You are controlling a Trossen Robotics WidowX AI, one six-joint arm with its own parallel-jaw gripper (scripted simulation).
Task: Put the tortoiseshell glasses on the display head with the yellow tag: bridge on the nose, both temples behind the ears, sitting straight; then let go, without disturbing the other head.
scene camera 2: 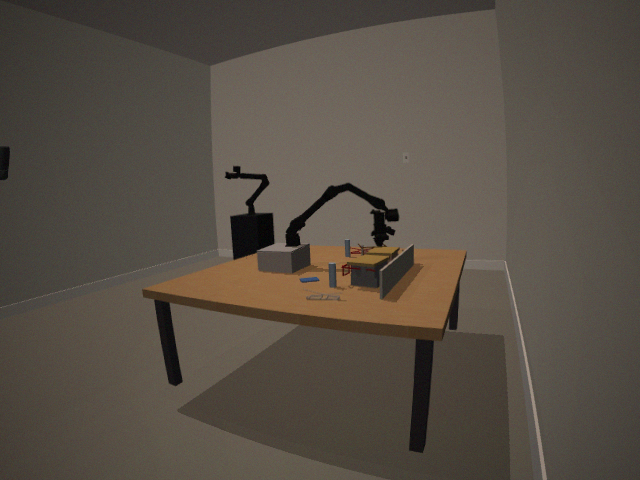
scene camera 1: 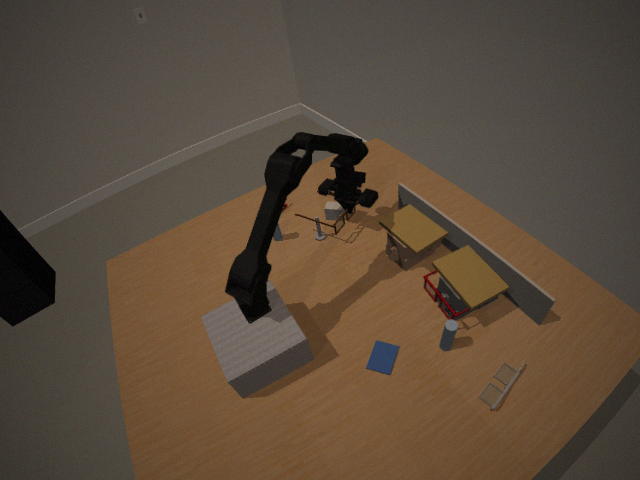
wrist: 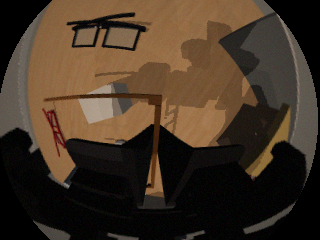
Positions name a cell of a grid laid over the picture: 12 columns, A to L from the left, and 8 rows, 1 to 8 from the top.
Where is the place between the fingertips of my gripper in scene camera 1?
G4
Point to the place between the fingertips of my gripper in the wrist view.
At F5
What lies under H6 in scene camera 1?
A blue pad.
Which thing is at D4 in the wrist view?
A white block.
